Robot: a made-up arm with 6 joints. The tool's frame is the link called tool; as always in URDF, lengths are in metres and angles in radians. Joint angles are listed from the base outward.
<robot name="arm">
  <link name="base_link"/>
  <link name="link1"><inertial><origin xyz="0.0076 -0.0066 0.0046"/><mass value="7.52"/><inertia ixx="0.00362" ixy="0" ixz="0" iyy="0.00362" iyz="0" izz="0.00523"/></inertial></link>
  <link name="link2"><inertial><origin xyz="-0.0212 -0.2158 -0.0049"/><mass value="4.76"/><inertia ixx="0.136" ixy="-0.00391" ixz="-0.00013" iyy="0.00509" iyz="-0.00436" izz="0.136"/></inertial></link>
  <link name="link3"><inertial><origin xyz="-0.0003 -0.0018 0.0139"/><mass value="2.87"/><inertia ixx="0.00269" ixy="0" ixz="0" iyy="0.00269" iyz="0" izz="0.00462"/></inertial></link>
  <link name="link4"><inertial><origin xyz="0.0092 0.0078 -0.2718"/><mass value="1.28"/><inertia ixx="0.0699" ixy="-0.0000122" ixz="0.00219" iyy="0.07" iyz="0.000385" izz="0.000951"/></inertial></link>
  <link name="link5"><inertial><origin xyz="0.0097 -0.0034 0.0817"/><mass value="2"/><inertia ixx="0.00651" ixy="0.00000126" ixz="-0.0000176" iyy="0.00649" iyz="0.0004" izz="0.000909"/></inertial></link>
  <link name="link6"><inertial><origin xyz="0.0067 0.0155 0.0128"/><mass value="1.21"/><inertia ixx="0.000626" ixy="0" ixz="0" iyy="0.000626" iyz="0" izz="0.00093"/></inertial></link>
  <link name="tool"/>
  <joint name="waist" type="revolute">
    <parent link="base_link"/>
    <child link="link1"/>
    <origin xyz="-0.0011 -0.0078 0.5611"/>
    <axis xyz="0 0 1"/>
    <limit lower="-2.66" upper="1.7"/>
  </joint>
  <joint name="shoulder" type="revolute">
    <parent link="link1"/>
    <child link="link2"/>
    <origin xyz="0.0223 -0.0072 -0.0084" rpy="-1.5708 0 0"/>
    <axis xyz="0 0 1"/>
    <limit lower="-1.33" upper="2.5"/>
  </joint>
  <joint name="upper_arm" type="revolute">
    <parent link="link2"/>
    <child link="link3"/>
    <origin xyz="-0.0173 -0.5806 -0.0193" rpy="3.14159 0 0"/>
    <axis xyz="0 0 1"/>
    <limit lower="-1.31" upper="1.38"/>
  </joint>
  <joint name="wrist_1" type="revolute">
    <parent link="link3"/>
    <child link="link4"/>
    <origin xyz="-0.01 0.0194 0.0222" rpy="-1.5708 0 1.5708"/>
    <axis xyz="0 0 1"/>
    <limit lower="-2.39" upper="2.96"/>
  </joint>
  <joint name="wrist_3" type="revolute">
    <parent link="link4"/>
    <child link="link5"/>
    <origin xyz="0.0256 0.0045 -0.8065" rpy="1.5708 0 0"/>
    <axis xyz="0 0 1"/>
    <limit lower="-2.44" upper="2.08"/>
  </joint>
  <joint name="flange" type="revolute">
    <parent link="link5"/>
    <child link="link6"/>
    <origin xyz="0.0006 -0.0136 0.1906" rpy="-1.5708 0 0"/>
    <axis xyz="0 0 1"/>
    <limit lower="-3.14" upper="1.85"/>
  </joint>
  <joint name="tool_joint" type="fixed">
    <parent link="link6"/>
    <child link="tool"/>
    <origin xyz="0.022 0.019 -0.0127" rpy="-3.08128 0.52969 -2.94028"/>
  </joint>
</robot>
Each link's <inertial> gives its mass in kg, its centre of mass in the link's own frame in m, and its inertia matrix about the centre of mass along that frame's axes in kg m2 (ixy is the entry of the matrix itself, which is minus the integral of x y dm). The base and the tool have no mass. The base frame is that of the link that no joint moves.
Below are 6 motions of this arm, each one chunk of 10 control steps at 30 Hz.
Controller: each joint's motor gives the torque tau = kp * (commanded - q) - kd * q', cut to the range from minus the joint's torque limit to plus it. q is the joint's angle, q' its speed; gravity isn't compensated. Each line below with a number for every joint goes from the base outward.
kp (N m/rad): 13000 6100 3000 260 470 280
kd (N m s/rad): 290 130 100 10 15 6.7
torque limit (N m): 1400 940 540 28 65 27
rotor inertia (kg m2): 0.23 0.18 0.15 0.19 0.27 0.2
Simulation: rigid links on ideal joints. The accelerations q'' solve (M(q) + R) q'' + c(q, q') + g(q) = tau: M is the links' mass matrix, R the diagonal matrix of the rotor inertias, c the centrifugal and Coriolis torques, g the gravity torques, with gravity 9.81 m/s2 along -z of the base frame. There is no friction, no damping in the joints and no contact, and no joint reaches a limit. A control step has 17 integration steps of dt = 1/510 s. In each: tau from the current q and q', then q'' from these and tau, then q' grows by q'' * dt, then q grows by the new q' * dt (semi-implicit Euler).
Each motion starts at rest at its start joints. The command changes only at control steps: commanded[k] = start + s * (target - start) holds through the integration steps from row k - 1 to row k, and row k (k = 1, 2, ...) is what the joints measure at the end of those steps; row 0 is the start. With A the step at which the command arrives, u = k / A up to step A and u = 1 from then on. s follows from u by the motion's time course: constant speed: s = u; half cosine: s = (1 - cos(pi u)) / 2; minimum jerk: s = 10 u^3 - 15 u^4 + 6 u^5; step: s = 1 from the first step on.
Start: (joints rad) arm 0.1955 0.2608 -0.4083 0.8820 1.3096 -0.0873
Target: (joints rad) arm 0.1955 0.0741 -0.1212 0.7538 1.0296 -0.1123
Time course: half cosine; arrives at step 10
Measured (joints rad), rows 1 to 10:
1: 0.1956 0.2614 -0.4085 0.8794 1.3060 -0.0873
2: 0.1956 0.2565 -0.4023 0.8697 1.2927 -0.0877
3: 0.1956 0.2401 -0.3818 0.8539 1.2673 -0.0894
4: 0.1955 0.2134 -0.3460 0.8364 1.2317 -0.0928
5: 0.1955 0.1813 -0.3003 0.8196 1.1897 -0.0973
6: 0.1955 0.1486 -0.2516 0.8039 1.1457 -0.1021
7: 0.1955 0.1187 -0.2059 0.7888 1.1042 -0.1063
8: 0.1954 0.0944 -0.1675 0.7752 1.0691 -0.1097
9: 0.1953 0.0777 -0.1397 0.7647 1.0440 -0.1121
10: 0.1953 0.0701 -0.1247 0.7588 1.0311 -0.1132

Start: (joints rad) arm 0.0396 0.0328 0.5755 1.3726 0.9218 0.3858
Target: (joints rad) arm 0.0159 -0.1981 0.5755 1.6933 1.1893 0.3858
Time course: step
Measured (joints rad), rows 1 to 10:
1: 0.0200 -0.0646 0.5050 1.4659 1.0392 0.3888
2: 0.0167 -0.1720 0.5388 1.6179 1.1688 0.3891
3: 0.0162 -0.2392 0.5970 1.6894 1.2032 0.3855
4: 0.0158 -0.2583 0.6241 1.6873 1.1984 0.3827
5: 0.0156 -0.2407 0.6173 1.6735 1.1916 0.3827
6: 0.0157 -0.2091 0.5919 1.6763 1.1892 0.3846
7: 0.0160 -0.1840 0.5658 1.6921 1.1889 0.3862
8: 0.0161 -0.1747 0.5514 1.7073 1.1889 0.3866
9: 0.0161 -0.1796 0.5512 1.7133 1.1890 0.3862
10: 0.0160 -0.1907 0.5598 1.7093 1.1892 0.3855

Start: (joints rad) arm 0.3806 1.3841 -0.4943 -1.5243 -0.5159 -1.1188
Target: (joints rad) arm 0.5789 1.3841 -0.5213 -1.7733 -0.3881 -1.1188
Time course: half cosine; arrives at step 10
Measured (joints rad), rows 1 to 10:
1: 0.3845 1.3886 -0.4919 -1.5255 -0.5145 -1.1187
2: 0.3968 1.3912 -0.4924 -1.5332 -0.5087 -1.1185
3: 0.4172 1.3910 -0.4949 -1.5527 -0.4971 -1.1185
4: 0.4437 1.3904 -0.4977 -1.5828 -0.4808 -1.1186
5: 0.4738 1.3902 -0.5012 -1.6200 -0.4617 -1.1185
6: 0.5044 1.3902 -0.5053 -1.6602 -0.4418 -1.1185
7: 0.5326 1.3904 -0.5094 -1.6994 -0.4229 -1.1185
8: 0.5557 1.3905 -0.5130 -1.7334 -0.4069 -1.1186
9: 0.5713 1.3905 -0.5156 -1.7589 -0.3955 -1.1186
10: 0.5779 1.3905 -0.5170 -1.7734 -0.3896 -1.1187

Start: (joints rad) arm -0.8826 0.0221 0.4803 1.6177 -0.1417 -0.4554
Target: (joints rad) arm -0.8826 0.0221 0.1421 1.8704 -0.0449 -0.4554
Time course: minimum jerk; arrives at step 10
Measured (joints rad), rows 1 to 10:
1: -0.8827 0.0222 0.4760 1.6193 -0.1411 -0.4553
2: -0.8827 0.0222 0.4637 1.6259 -0.1380 -0.4552
3: -0.8828 0.0206 0.4377 1.6417 -0.1305 -0.4552
4: -0.8829 0.0189 0.3959 1.6700 -0.1178 -0.4554
5: -0.8828 0.0192 0.3403 1.7103 -0.1013 -0.4555
6: -0.8827 0.0229 0.2773 1.7586 -0.0834 -0.4554
7: -0.8826 0.0289 0.2161 1.8084 -0.0671 -0.4550
8: -0.8825 0.0346 0.1666 1.8522 -0.0546 -0.4546
9: -0.8823 0.0377 0.1359 1.8829 -0.0473 -0.4543
10: -0.8823 0.0370 0.1244 1.8965 -0.0447 -0.4544

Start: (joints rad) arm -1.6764 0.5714 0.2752 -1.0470 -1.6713 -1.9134
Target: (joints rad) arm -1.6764 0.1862 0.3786 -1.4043 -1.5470 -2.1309
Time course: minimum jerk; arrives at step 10
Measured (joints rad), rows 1 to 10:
1: -1.6765 0.5730 0.2728 -1.0496 -1.6708 -1.9144
2: -1.6766 0.5670 0.2669 -1.0659 -1.6673 -1.9213
3: -1.6766 0.5400 0.2639 -1.1027 -1.6580 -1.9401
4: -1.6764 0.4867 0.2715 -1.1555 -1.6420 -1.9719
5: -1.6762 0.4126 0.2921 -1.2138 -1.6206 -2.0123
6: -1.6760 0.3306 0.3217 -1.2693 -1.5972 -2.0543
7: -1.6762 0.2558 0.3525 -1.3174 -1.5756 -2.0912
8: -1.6765 0.2011 0.3771 -1.3547 -1.5592 -2.1178
9: -1.6767 0.1734 0.3910 -1.3792 -1.5497 -2.1317
10: -1.6767 0.1710 0.3925 -1.3920 -1.5465 -2.1344

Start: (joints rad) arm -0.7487 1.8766 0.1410 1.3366 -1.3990 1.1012
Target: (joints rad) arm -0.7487 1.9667 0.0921 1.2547 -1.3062 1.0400
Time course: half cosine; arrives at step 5
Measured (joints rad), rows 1 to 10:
1: -0.7485 1.8843 0.1435 1.3336 -1.3943 1.0983
2: -0.7484 1.9022 0.1396 1.3224 -1.3783 1.0874
3: -0.7484 1.9302 0.1273 1.3021 -1.3522 1.0683
4: -0.7486 1.9614 0.1085 1.2783 -1.3256 1.0482
5: -0.7490 1.9836 0.0896 1.2598 -1.3090 1.0359
6: -0.7492 1.9898 0.0793 1.2510 -1.3044 1.0339
7: -0.7491 1.9843 0.0809 1.2499 -1.3050 1.0372
8: -0.7488 1.9756 0.0888 1.2522 -1.3059 1.0399
9: -0.7486 1.9698 0.0959 1.2547 -1.3062 1.0407
10: -0.7486 1.9689 0.0985 1.2560 -1.3061 1.0404

